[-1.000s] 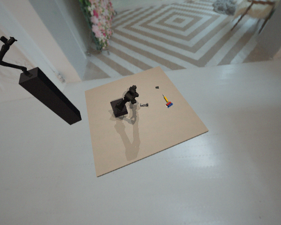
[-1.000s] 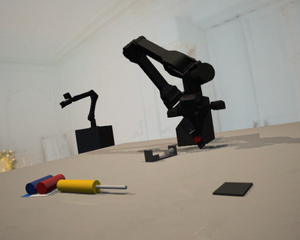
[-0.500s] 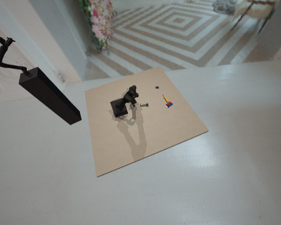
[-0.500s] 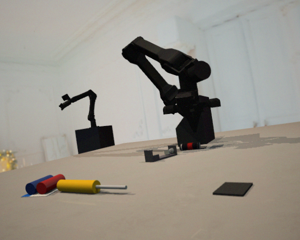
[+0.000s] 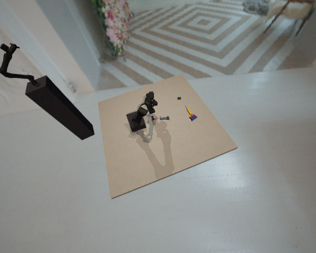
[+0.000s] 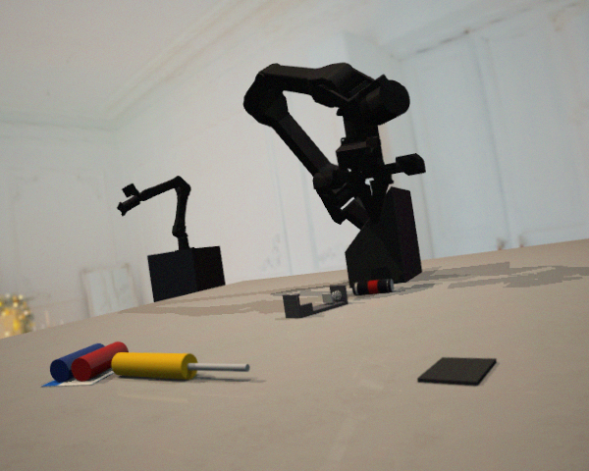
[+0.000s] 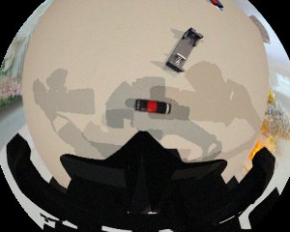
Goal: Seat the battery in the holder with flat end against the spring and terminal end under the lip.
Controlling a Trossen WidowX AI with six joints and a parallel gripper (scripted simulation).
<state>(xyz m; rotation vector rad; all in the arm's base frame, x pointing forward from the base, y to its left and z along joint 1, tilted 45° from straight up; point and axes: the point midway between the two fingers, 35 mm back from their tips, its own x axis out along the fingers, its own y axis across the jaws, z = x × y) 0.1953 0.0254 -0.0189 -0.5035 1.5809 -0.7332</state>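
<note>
Right now my gripper tip is 11 cm above the battery and 2 cm to the left of it. Round my gripper tip: flat black square (43 cm ahead, 12 cm below, 11 cm to the left); yellow-handled screwdriver (42 cm ahead, 12 cm to the right, 11 cm below).
</note>
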